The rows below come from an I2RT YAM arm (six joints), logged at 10 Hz.
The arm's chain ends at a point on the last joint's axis. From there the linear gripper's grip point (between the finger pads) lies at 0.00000 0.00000 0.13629 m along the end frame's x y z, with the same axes.
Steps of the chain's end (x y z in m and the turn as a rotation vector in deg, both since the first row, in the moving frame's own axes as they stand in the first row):
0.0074, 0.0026, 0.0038, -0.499, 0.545, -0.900
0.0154, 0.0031, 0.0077, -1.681, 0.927, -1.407
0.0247, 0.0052, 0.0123, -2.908, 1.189, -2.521
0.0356, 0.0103, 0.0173, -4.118, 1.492, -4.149
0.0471, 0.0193, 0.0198, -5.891, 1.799, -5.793
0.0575, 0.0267, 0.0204, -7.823, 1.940, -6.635
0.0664, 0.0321, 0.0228, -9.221, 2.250, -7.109
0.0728, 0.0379, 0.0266, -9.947, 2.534, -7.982
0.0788, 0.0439, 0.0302, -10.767, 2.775, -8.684
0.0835, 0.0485, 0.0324, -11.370, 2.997, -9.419
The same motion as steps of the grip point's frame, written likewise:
0.0087, 0.0038, 0.0038, -0.499, 0.545, -0.900
0.0177, 0.0071, 0.0076, -1.681, 0.927, -1.407
0.0277, 0.0120, 0.0121, -2.908, 1.189, -2.521
0.0395, 0.0199, 0.0169, -4.118, 1.492, -4.149
0.0521, 0.0330, 0.0190, -5.891, 1.799, -5.793
0.0632, 0.0449, 0.0191, -7.823, 1.940, -6.635
0.0731, 0.0535, 0.0209, -9.221, 2.250, -7.109
0.0804, 0.0609, 0.0244, -9.947, 2.534, -7.982
0.0873, 0.0688, 0.0276, -10.767, 2.775, -8.684
0.0928, 0.0747, 0.0295, -11.370, 2.997, -9.419

